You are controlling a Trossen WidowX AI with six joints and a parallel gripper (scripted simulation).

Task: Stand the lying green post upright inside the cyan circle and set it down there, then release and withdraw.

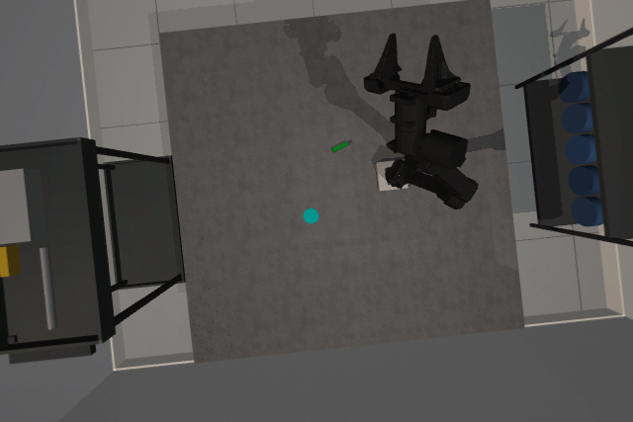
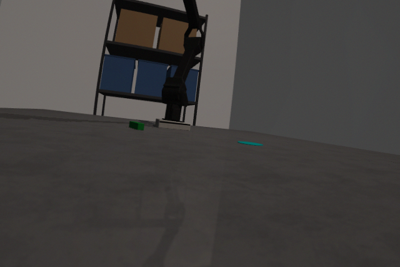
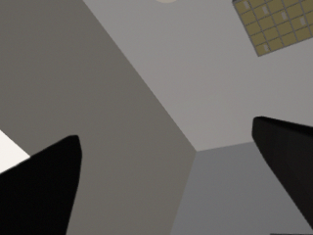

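My gripper tip is 80 mm short of the green post, 80 mm to the right of it and 690 mm above it. From my gripper tip the other things lie so: cyan circle: 240 mm ahead, 320 mm to the left, 690 mm below.
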